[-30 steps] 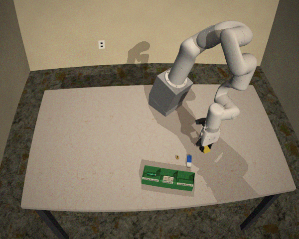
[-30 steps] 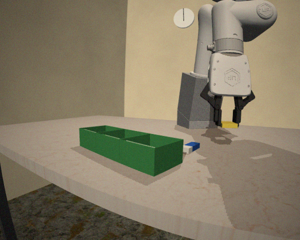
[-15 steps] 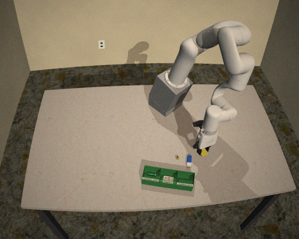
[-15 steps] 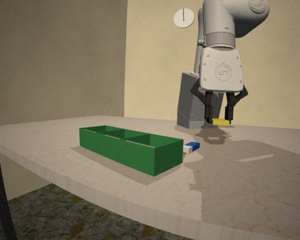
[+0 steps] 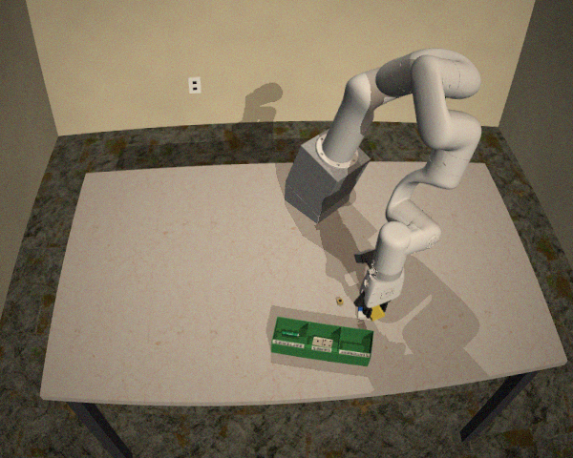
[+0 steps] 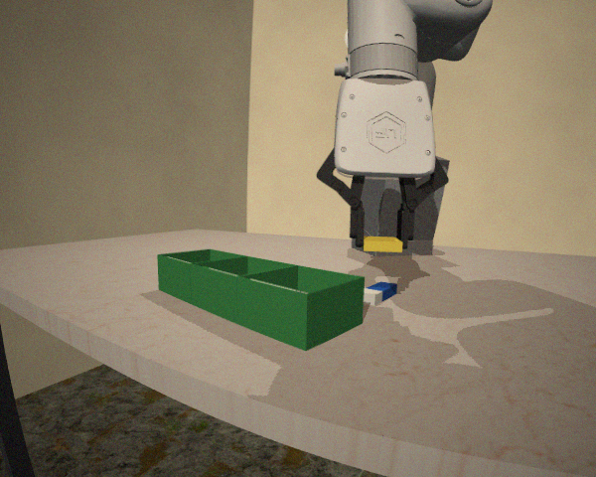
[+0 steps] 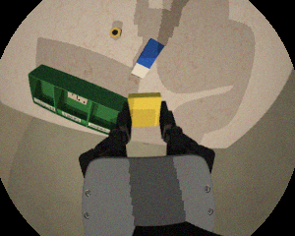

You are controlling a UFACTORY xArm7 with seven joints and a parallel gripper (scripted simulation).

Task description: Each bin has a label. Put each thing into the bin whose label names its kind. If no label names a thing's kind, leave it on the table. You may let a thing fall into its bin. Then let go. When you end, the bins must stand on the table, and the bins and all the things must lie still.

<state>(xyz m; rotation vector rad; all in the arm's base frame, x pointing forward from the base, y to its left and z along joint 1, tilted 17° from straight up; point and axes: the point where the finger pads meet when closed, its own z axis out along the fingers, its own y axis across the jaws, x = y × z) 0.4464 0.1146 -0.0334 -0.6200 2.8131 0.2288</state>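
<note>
Right now the blue-and-white block is 4 cm behind my hand, 2 cm to the right of it and 8 cm below it. Round my hand: yellow block 2 cm below; brown piece 7 cm behind, 8 cm to the right, 9 cm below; white domino 7 cm ahead, 12 cm to the right, 8 cm below.
</note>
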